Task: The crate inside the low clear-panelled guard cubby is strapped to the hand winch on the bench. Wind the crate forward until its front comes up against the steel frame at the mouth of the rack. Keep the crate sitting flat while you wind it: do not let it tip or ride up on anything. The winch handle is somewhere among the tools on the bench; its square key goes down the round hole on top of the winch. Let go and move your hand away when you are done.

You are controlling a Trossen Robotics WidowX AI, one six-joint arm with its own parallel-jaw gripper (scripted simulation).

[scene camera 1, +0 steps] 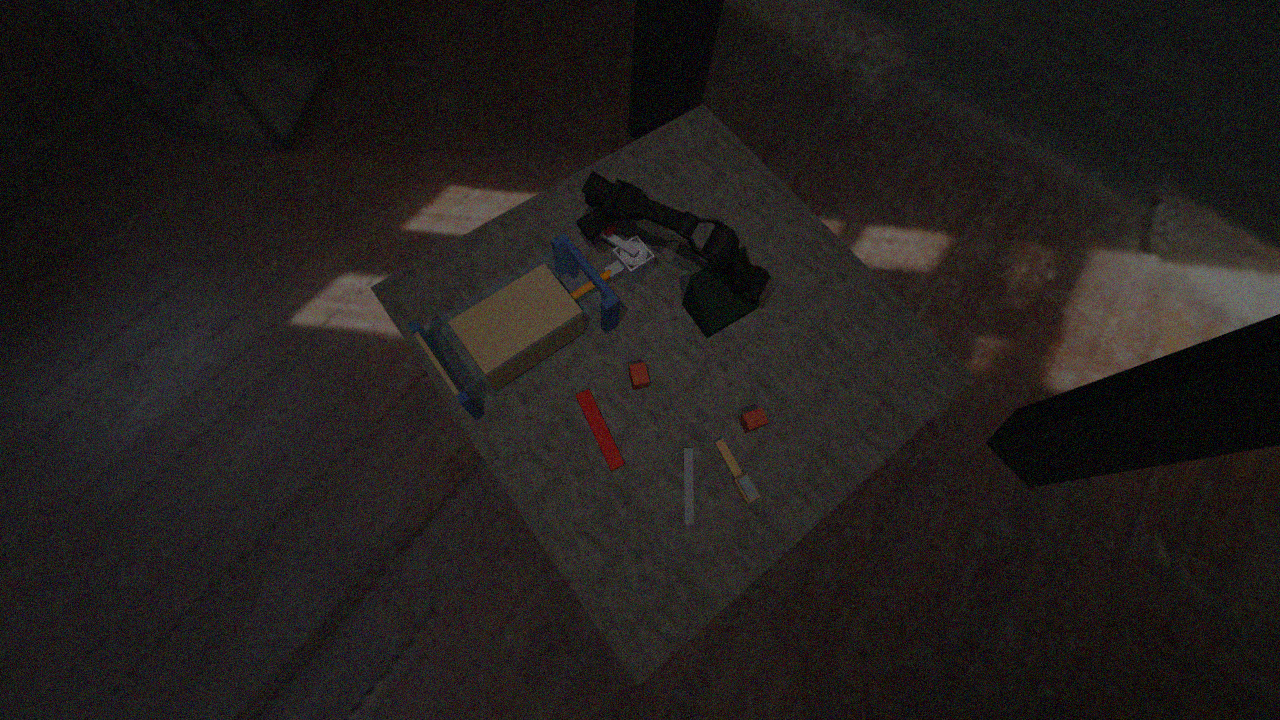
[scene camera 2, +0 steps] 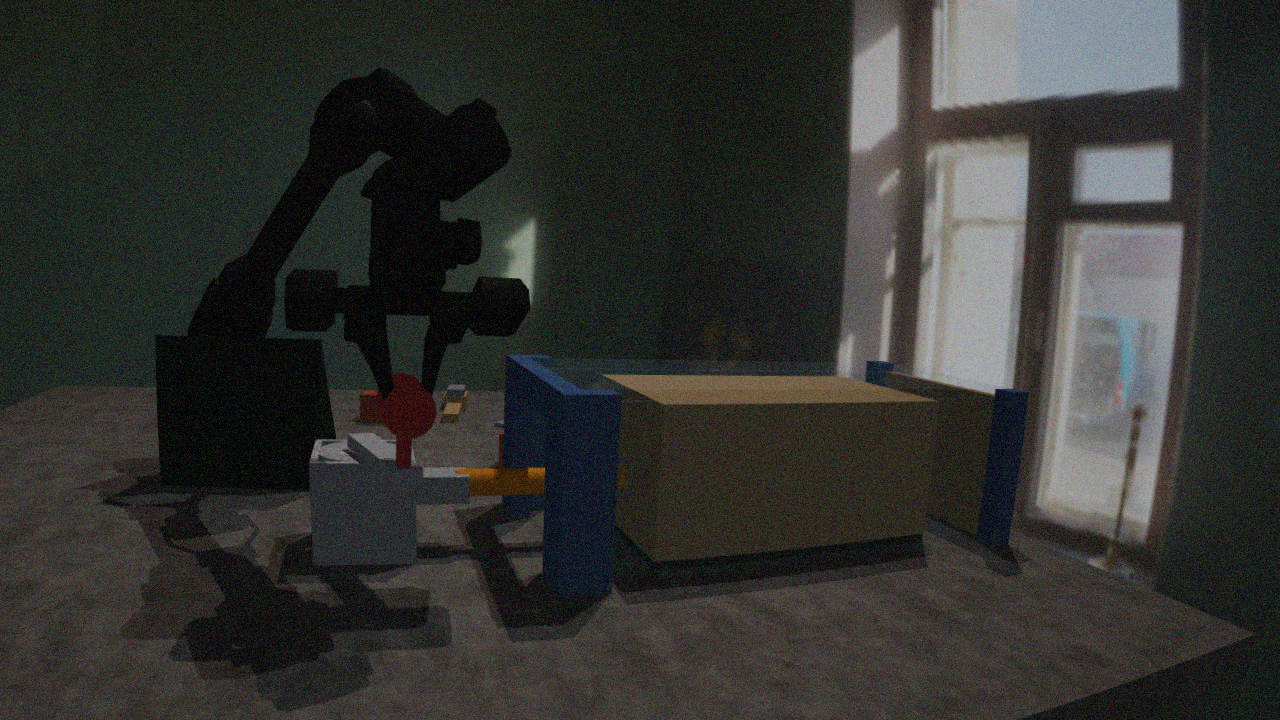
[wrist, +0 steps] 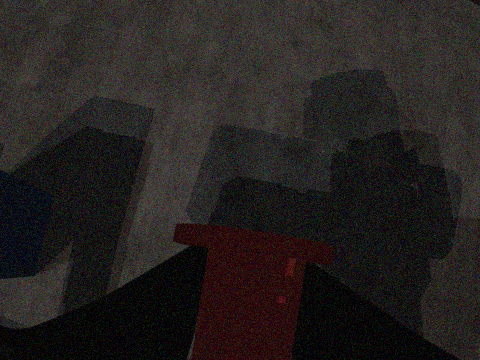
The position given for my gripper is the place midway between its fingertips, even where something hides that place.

I see my gripper [scene camera 2: 408,409], a red knob [scene camera 2: 409,411], a red bar [scene camera 1: 602,435], a tan-handled tool [scene camera 1: 747,490] and a blue steel frame [scene camera 2: 528,384].
The tan-handled tool is seen too in scene camera 2 [scene camera 2: 455,399]. My gripper is seen too in scene camera 1 [scene camera 1: 600,219] and in the wrist view [wrist: 249,271]. The wrist view misses the red bar: it is out of frame. The wrist view misses the tan-handled tool: it is out of frame.
